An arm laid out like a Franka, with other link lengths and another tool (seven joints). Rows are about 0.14 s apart.
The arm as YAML. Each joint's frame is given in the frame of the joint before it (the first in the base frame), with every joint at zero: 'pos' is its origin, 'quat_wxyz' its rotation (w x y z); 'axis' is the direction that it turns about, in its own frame. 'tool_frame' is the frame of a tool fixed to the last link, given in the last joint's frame.
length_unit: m
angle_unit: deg
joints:
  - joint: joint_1
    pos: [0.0, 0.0, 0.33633]
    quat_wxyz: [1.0, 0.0, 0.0, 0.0]
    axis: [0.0, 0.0, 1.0]
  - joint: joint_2
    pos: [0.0, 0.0, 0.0]
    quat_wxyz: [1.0, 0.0, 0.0, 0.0]
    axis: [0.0, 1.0, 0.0]
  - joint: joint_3
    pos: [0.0, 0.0, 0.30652]
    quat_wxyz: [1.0, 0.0, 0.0, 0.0]
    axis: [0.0, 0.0, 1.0]
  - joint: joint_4
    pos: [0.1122, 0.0, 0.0]
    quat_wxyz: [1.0, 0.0, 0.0, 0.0]
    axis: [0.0, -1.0, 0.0]
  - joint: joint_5
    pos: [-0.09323, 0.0, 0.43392]
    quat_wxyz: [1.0, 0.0, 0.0, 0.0]
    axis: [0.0, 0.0, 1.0]
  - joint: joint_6
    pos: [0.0, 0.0, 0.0]
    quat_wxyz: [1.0, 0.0, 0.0, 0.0]
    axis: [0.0, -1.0, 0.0]
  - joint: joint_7
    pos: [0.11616, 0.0, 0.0]
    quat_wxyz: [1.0, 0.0, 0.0, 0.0]
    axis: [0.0, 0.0, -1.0]
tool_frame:
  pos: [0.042, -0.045, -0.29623]
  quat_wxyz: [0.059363, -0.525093, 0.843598, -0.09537]
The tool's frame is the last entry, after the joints.
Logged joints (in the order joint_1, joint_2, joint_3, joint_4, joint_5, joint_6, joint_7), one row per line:
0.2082, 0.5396, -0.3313, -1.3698, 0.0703, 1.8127, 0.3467
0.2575, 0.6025, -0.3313, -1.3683, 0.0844, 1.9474, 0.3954
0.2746, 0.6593, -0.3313, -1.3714, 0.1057, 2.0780, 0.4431
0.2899, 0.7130, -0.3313, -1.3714, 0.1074, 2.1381, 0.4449
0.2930, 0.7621, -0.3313, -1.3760, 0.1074, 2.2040, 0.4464
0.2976, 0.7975, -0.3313, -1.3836, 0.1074, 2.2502, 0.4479
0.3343, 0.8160, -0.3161, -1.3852, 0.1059, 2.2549, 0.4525
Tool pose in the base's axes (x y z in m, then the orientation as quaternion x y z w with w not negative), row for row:
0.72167, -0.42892, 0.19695, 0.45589, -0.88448, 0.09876, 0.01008
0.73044, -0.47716, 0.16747, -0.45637, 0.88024, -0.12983, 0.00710
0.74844, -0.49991, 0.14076, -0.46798, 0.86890, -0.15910, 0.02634
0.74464, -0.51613, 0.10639, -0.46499, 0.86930, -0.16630, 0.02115
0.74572, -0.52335, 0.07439, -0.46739, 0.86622, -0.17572, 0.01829
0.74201, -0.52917, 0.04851, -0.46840, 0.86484, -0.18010, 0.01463
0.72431, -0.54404, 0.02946, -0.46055, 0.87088, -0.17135, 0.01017
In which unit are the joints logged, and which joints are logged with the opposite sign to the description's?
The joints are logged in radians. Opposite sign: joint_1, joint_7.
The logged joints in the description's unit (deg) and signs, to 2 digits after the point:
-11.93, 30.92, -18.98, -78.48, 4.03, 103.86, -19.86
-14.75, 34.52, -18.98, -78.40, 4.84, 111.58, -22.65
-15.73, 37.78, -18.98, -78.58, 6.06, 119.06, -25.39
-16.61, 40.85, -18.98, -78.58, 6.15, 122.50, -25.49
-16.79, 43.67, -18.98, -78.84, 6.15, 126.28, -25.58
-17.05, 45.69, -18.98, -79.27, 6.15, 128.93, -25.66
-19.15, 46.75, -18.11, -79.37, 6.07, 129.20, -25.93

